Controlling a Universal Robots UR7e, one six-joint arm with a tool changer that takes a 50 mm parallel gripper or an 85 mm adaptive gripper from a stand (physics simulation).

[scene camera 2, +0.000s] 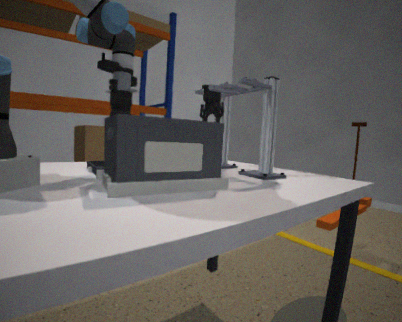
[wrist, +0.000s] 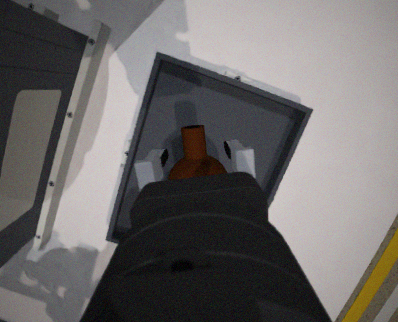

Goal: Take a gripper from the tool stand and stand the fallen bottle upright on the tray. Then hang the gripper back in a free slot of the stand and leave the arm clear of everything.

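Frame: origin at the arm's base, x left, y back, z up, level; millimetres.
Where they show: hand, tool point: (scene camera 2: 121, 87).
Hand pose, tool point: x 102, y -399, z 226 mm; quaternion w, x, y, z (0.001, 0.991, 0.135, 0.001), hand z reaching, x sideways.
Observation:
Things, the pixels of their centre, and the offset from my tool point. "pt": a spot on its surface instead.
- brown bottle, body centre: (wrist: 199, 191) dx +7, dy -41, dz -257 mm
- dark grey tray, surface spot: (wrist: 250, 117) pt dx +58, dy +51, dz -294 mm
- large grey bin, body centre: (scene camera 2: 161, 152) dx -263, dy +6, dz -212 mm
The brown bottle (wrist: 195, 145) lies in the dark grey tray (wrist: 250, 117) in the wrist view, its neck toward the top of the picture; its lower part is hidden behind the gripper body. My gripper (wrist: 196, 153) is open, with one light finger on each side of the bottle's neck and shoulder, gaps showing on both sides. In scene camera 2 the gripper's fingers and the bottle are hidden behind the grey bin. The tool stand (scene camera 2: 268, 130) stands at the right rear, with the other, black gripper (scene camera 2: 212, 102) hanging from it.
The large grey bin (scene camera 2: 125, 150) (wrist: 75, 90) with a pale panel stands beside the tray. A cardboard box (scene camera 2: 89, 143) shows behind it. A pale grey base (scene camera 2: 20, 175) is at the left. An orange and blue shelf rack (scene camera 2: 171, 65) stands at the back.

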